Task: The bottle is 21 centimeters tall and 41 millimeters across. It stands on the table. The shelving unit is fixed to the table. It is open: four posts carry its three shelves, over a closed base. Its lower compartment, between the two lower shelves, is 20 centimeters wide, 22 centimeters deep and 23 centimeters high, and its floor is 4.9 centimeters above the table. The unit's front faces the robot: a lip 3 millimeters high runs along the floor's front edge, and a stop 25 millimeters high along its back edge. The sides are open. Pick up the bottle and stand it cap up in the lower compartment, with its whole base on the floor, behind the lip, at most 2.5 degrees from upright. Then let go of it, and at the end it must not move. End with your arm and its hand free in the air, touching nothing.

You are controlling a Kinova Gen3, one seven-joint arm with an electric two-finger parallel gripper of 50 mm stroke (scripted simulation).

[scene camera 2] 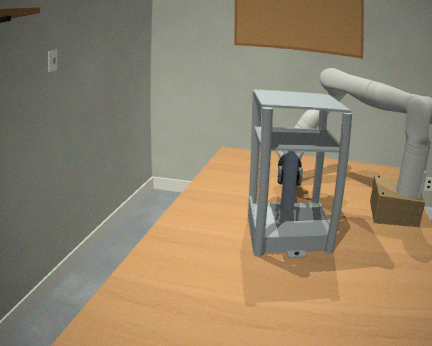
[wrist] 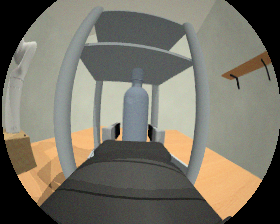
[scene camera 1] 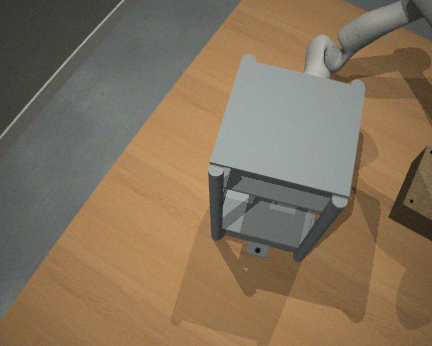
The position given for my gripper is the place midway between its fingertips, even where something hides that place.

Note:
In view: my gripper [wrist: 134,129], a grey bottle [scene camera 2: 290,168] and a grey shelving unit [scene camera 1: 281,127].
The grey bottle also shows in the wrist view [wrist: 136,100]. The grey shelving unit also shows in scene camera 2 [scene camera 2: 305,228] and in the wrist view [wrist: 107,60].

